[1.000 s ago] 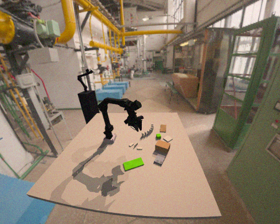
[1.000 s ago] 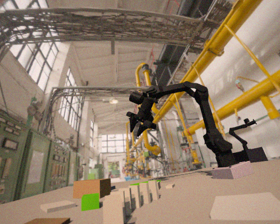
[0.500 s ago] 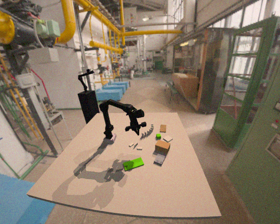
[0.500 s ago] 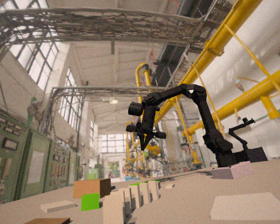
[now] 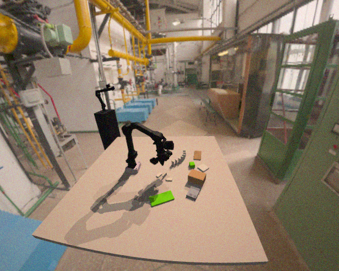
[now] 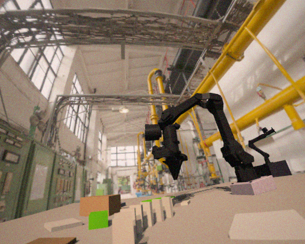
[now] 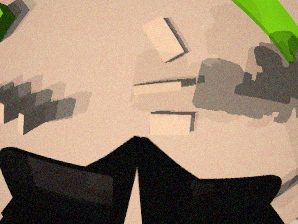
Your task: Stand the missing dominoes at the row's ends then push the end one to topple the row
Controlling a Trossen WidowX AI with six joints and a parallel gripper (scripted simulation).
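The flat green block is 7 cm ahead of my gripper tip, 24 cm to the right of it and 8 cm below it. The rest, counted from my gripper tip: white tile 8 cm behind, 29 cm to the left, 8 cm below; then green cube 22 cm ahead, 15 cm to the left, 7 cm below; then brown box 28 cm ahead, 2 cm to the right, 6 cm below.
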